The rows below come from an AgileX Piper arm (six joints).
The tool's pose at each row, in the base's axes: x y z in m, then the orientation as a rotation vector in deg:
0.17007, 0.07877, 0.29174, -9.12, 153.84, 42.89
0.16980, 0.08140, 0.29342, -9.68, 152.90, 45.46
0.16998, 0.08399, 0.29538, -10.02, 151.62, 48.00
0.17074, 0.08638, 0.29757, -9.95, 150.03, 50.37
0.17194, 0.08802, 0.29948, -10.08, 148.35, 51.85
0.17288, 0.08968, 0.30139, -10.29, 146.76, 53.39
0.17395, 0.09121, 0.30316, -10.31, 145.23, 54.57
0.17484, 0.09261, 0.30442, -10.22, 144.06, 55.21
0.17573, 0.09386, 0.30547, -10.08, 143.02, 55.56
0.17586, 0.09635, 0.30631, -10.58, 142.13, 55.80
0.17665, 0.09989, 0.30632, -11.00, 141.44, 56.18
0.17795, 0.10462, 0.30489, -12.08, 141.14, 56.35
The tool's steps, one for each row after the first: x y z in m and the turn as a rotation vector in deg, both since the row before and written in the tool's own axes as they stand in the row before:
-0.00039, 0.00311, -0.00006, -1.95, -0.25, -0.13
-0.00092, 0.00312, -0.00006, -1.96, -0.58, -0.08
-0.00154, 0.00295, -0.00006, -1.86, -0.97, 0.07
-0.00184, 0.00210, -0.00005, -1.31, -1.16, -0.27
-0.00161, 0.00217, -0.00003, -1.36, -1.02, -0.27
-0.00168, 0.00194, 0.00010, -1.09, -1.09, -0.21
-0.00131, 0.00158, 0.00037, -0.65, -0.92, -0.16
-0.00122, 0.00133, 0.00045, -0.42, -0.88, -0.16
-0.00039, 0.00233, 0.00116, -0.43, -0.58, -0.54
-0.00055, 0.00240, 0.00267, -0.47, -0.39, -0.39
-0.00025, 0.00222, 0.00460, -0.37, 0.12, -0.74

